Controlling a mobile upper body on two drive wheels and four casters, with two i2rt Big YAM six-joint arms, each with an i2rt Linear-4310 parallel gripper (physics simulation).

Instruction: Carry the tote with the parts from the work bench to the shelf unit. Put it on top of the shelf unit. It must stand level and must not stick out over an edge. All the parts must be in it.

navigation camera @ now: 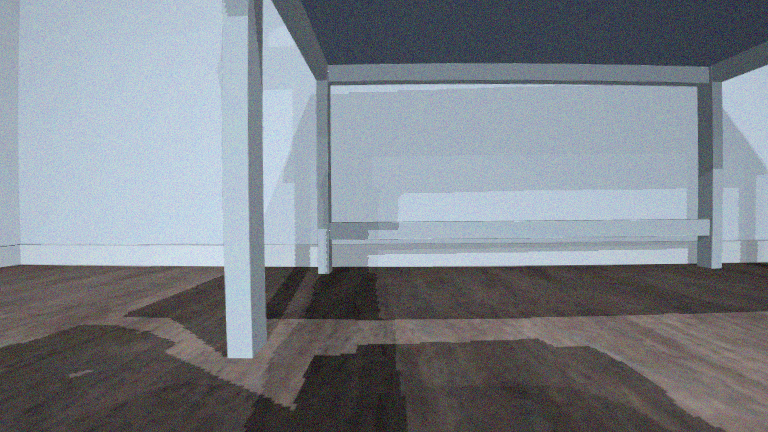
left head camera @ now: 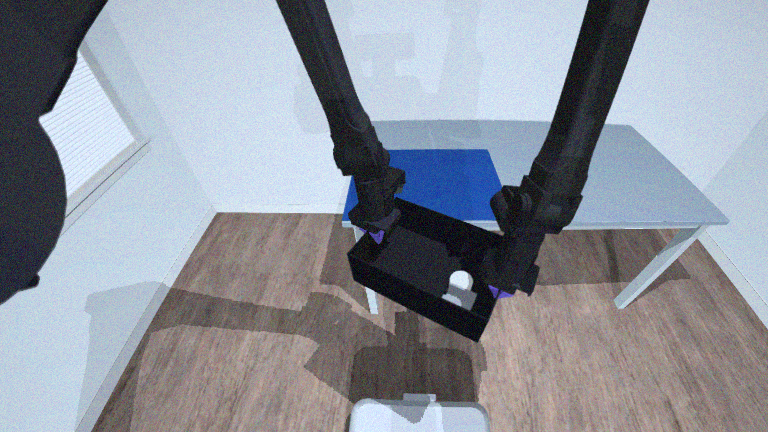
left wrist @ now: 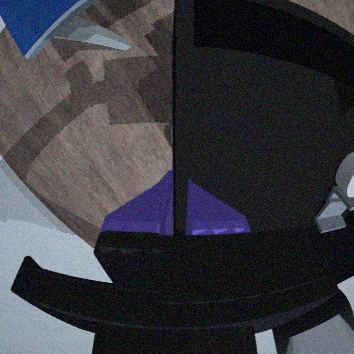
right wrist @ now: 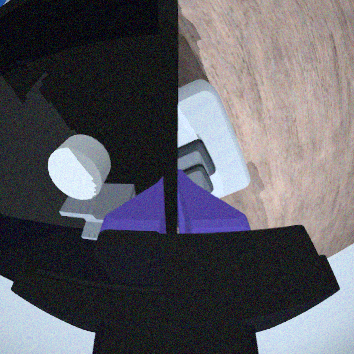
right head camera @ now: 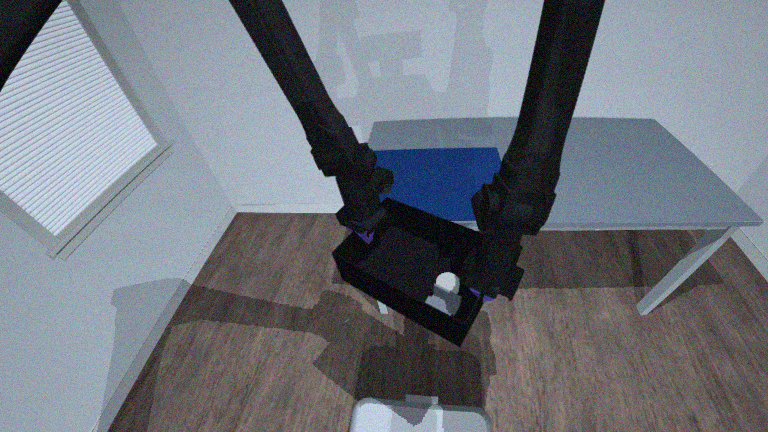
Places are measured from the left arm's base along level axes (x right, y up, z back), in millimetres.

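Pixels of known places: left gripper, fingertip midpoint: (left head camera: 378,241) (right head camera: 369,241); right gripper, fingertip midpoint: (right head camera: 483,299).
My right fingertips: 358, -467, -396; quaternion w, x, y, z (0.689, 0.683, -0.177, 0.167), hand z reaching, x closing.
Note:
For each thing: its top centre in the pictures, then the offset to it from my right fingertips, as dx, dy, dz. "*": a spot on its surface instead. Level surfaces: height alone.
- black tote at its top centre: (right head camera: 418,248) (left head camera: 435,247) -131, +75, -69
- work bench at its surface level: dy -181
- white cylinder at its top centre: (right wrist: 72,175) (right head camera: 447,282) (left head camera: 461,280) -70, +1, -39
- grey block at its top centre: (right wrist: 93,224) (right head camera: 444,294) (left head camera: 461,292) -77, +17, +1
- blue mat at its surface level: dy -179
- window at a spot on its surface: (left head camera: 86,139) * -1771, +66, -694
- bench leg at a spot on its surface: (navigation camera: 244,177) * -357, -668, -410
The black tote (left head camera: 423,268) hangs in the air above the wooden floor, in front of the work bench (left head camera: 607,171), and tilts a little. A white cylinder (left head camera: 460,279) and a grey block (left head camera: 461,297) lie in its near right corner. My left gripper (left head camera: 375,233) is shut on the tote's far left wall; the thin wall runs between its purple fingers in the left wrist view (left wrist: 173,211). My right gripper (left head camera: 501,290) is shut on the near right wall, as the right wrist view (right wrist: 171,207) shows, beside the cylinder (right wrist: 77,166). The shelf unit is not in view.
A blue mat (left head camera: 446,180) lies on the bench's left end. A window (left head camera: 86,139) is in the left wall. My own base (left head camera: 418,416) shows at the bottom edge. In the navigation view a bench leg (navigation camera: 244,177) stands close, ahead on the left.

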